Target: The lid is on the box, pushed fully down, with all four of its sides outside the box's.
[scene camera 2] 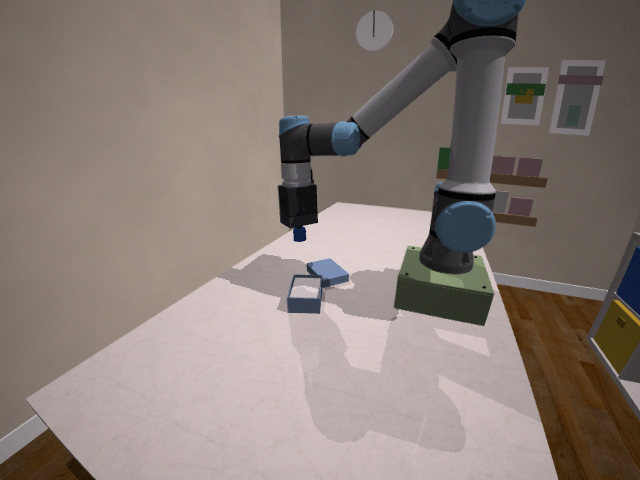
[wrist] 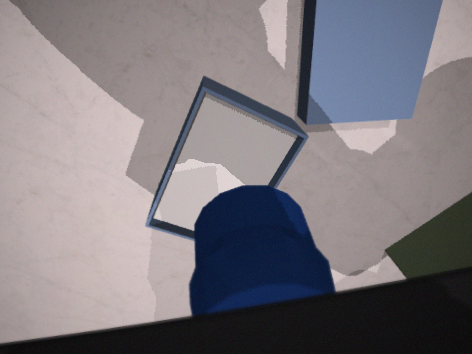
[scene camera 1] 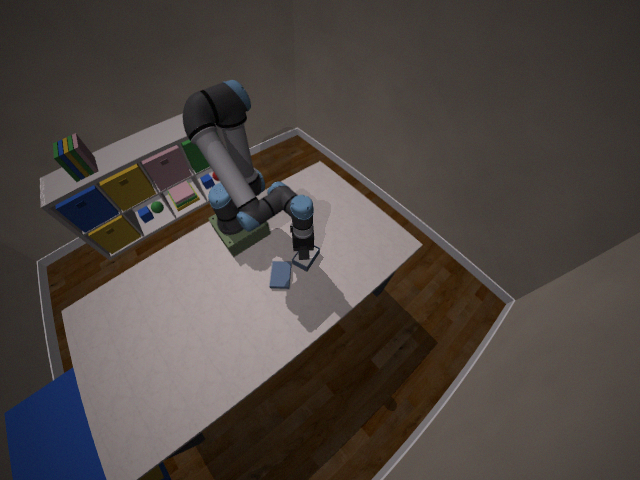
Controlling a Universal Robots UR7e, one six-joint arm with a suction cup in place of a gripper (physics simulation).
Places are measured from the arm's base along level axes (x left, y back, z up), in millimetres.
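Pixels of known places: hand, tool point: (scene camera 2: pixel 300 239) (wrist: pixel 250 234); arm's base, link origin: (scene camera 2: pixel 445 261) (scene camera 1: pixel 232 222).
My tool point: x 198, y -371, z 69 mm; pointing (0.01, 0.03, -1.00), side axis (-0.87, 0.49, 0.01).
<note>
For each thing: its top centre in the pictures, then the offset to it from my tool point. Level surfaces: height alone.
- box, top centre: (wrist: pixel 221 184) (scene camera 2: pixel 305 285) (scene camera 1: pixel 306 253) dx +35, dy +37, dz -118 mm
- lid, top centre: (wrist: pixel 376 32) (scene camera 2: pixel 327 268) (scene camera 1: pixel 280 273) dx -120, dy +21, dz -139 mm
- table, surface height: dz -165 mm
The box (scene camera 1: pixel 299 265) (scene camera 2: pixel 304 303) (wrist: pixel 250 107) is a shallow blue-walled rectangle, open at the top, with a pale inside. It stands on the table. The lid (scene camera 1: pixel 280 273) (scene camera 2: pixel 328 270) (wrist: pixel 370 60) is a flat lighter-blue slab lying beside the box, closed face up and turned at a different angle. Their nearest corners are close together. My gripper (scene camera 1: pixel 303 255) (scene camera 2: pixel 299 235) (wrist: pixel 247 210), a dark blue suction cup pointing down, holds nothing and hangs well above the table. In the wrist view it covers the box's near right corner.
The arm's green base block (scene camera 1: pixel 242 240) (scene camera 2: pixel 439 294) (wrist: pixel 440 245) stands on the table (scene camera 1: pixel 155 351) (scene camera 2: pixel 206 392), on the lid's side of the box in the wrist view. A cube shelf (scene camera 1: pixel 49 191) stands behind the table, and a blue surface (scene camera 1: pixel 51 428) shows at its far left end.
</note>
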